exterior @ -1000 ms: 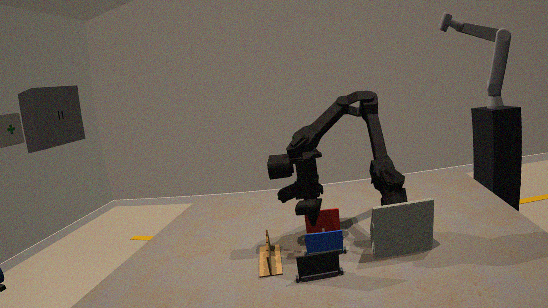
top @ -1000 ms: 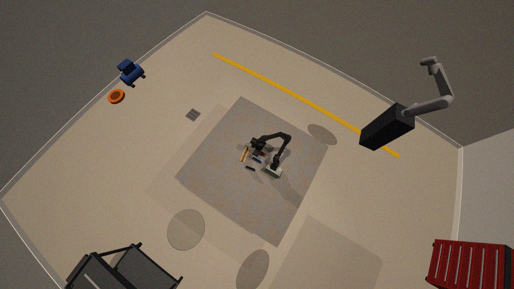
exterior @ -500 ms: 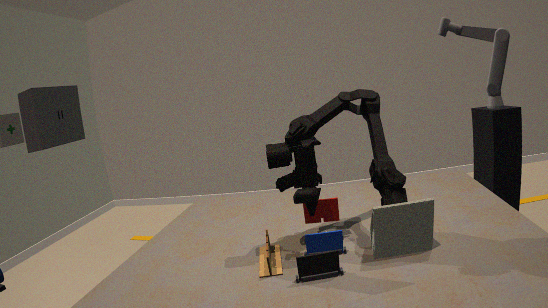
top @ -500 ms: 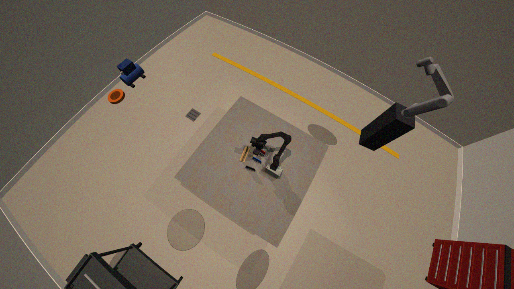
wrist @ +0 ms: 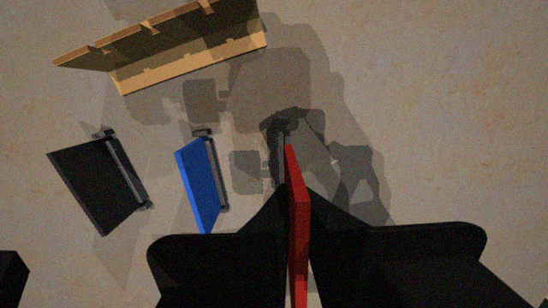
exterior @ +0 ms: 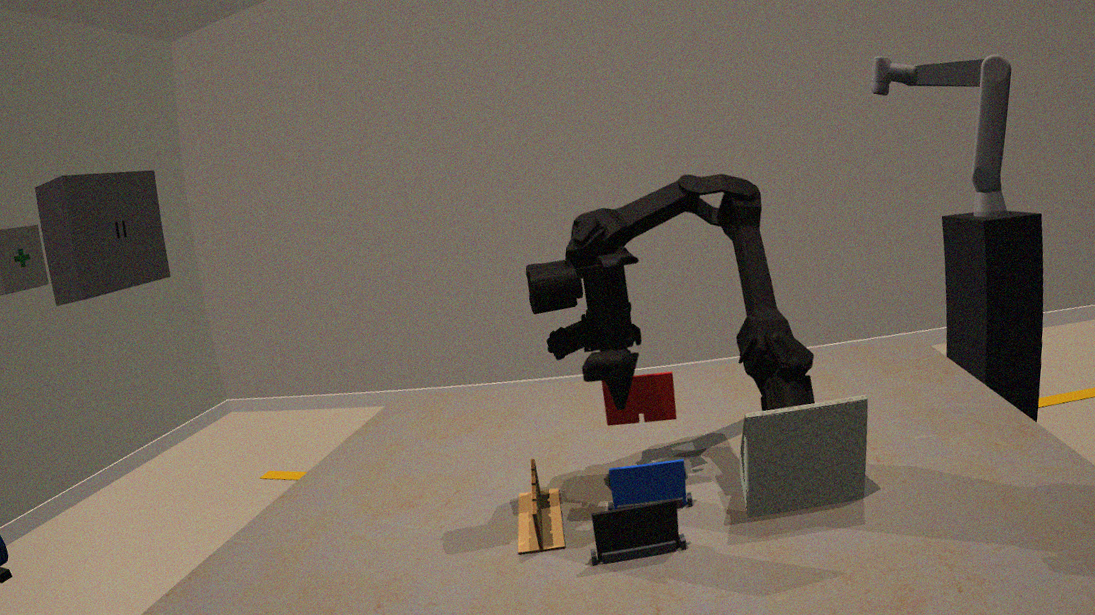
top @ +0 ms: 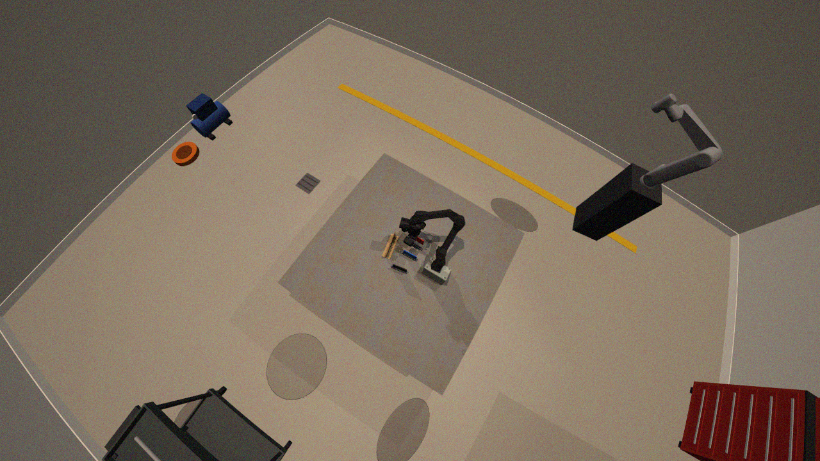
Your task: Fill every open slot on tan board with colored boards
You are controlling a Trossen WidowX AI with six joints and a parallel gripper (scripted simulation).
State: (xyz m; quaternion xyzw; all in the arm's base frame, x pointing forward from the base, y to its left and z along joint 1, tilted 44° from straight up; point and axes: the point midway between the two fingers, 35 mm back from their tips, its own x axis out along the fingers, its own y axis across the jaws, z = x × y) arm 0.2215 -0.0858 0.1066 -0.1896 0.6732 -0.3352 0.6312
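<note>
The blue board lies 2 cm behind my gripper tip, 10 cm to the left of it and 10 cm below it. Also, from my gripper tip: tan board 13 cm ahead, 9 cm to the left, 9 cm below; red board 3 cm behind; black board 21 cm to the left, 10 cm below.
</note>
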